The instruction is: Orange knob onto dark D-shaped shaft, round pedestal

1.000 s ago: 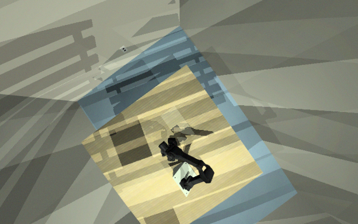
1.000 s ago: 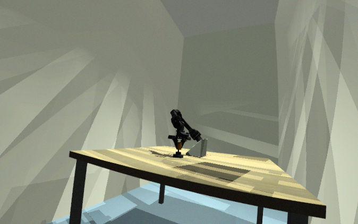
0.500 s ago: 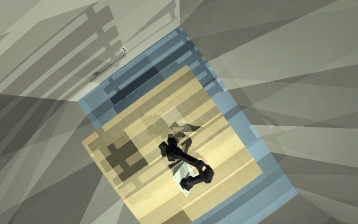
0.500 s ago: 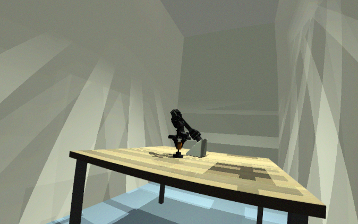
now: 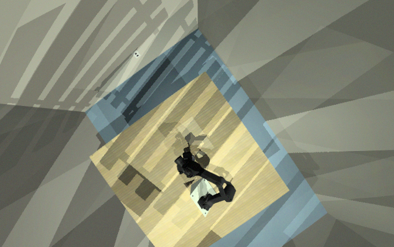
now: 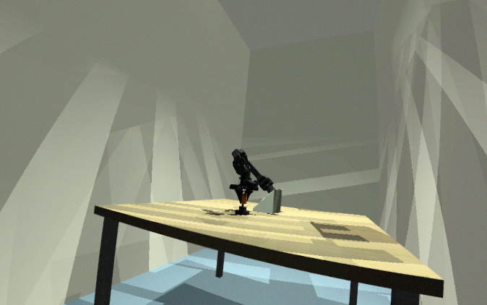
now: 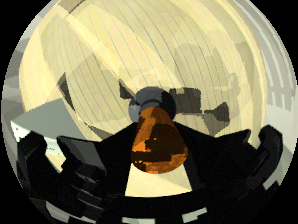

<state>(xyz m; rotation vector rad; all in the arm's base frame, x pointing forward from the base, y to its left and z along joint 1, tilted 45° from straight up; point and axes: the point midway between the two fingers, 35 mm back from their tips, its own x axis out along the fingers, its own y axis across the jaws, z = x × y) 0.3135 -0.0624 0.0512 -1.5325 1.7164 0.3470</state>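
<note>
Now: gripper tip 2 cm below the orange knob. Also, from my gripper tip: dark round pedestal 4 cm below.
</note>
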